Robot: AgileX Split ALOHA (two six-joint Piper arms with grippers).
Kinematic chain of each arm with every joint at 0, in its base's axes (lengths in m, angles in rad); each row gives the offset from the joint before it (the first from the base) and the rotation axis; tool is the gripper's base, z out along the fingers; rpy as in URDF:
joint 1: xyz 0 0 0.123 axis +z
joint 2: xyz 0 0 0 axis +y
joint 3: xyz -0.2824 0 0.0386 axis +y
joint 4: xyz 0.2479 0 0.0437 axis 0.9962 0 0.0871
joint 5: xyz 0 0 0 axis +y
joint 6: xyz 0.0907 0 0.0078 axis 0.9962 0 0.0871
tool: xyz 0 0 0 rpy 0 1.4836 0
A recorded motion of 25 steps. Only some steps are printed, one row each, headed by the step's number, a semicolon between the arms.
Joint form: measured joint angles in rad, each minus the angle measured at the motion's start. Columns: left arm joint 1, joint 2, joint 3, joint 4, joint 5, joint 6; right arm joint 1, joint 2, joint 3, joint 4, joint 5, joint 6.
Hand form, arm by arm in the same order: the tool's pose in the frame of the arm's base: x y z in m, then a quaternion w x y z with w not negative. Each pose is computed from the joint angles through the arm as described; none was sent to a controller.
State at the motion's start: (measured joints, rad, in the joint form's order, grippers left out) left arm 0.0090 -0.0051 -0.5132 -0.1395 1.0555 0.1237; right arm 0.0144 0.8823 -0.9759 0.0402 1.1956 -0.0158
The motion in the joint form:
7: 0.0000 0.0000 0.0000 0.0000 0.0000 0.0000; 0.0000 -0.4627 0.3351 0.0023 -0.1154 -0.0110
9: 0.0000 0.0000 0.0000 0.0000 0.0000 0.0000; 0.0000 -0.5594 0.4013 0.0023 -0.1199 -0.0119
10: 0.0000 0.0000 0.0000 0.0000 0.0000 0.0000; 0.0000 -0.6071 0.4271 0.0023 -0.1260 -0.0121
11: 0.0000 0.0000 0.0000 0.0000 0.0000 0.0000; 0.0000 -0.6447 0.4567 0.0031 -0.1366 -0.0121
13: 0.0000 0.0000 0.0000 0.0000 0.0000 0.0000; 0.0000 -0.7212 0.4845 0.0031 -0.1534 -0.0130
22: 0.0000 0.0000 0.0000 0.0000 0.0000 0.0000; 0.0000 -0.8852 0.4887 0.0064 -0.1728 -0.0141
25: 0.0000 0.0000 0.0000 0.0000 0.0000 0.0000; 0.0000 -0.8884 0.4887 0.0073 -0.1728 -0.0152
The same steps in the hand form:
7: -0.0073 -0.0111 0.2819 0.53368 0.05157 0.84342 -0.03431; 0.0552 0.0042 0.3068 0.38899 -0.01704 0.92089 0.01875
9: -0.0073 -0.0111 0.2819 0.53368 0.05157 0.84342 -0.03431; 0.0409 0.0040 0.2921 0.40506 -0.01758 0.91394 0.01849
10: -0.0073 -0.0111 0.2819 0.53368 0.05157 0.84342 -0.03431; 0.0345 0.0039 0.2867 0.41782 -0.01772 0.90817 0.01838
11: -0.0073 -0.0111 0.2819 0.53368 0.05157 0.84342 -0.03431; 0.0306 0.0039 0.2799 0.42624 -0.01758 0.90424 0.01872
13: -0.0073 -0.0111 0.2819 0.53368 0.05157 0.84342 -0.03431; 0.0215 0.0037 0.2749 0.45564 -0.01802 0.88979 0.01833
22: -0.0073 -0.0111 0.2819 0.53368 0.05157 0.84342 -0.03431; -0.0024 0.0036 0.2768 0.53345 -0.01907 0.84540 0.01916
25: -0.0073 -0.0111 0.2819 0.53368 0.05157 0.84342 -0.03431; -0.0029 0.0037 0.2767 0.53481 -0.01956 0.84453 0.01931

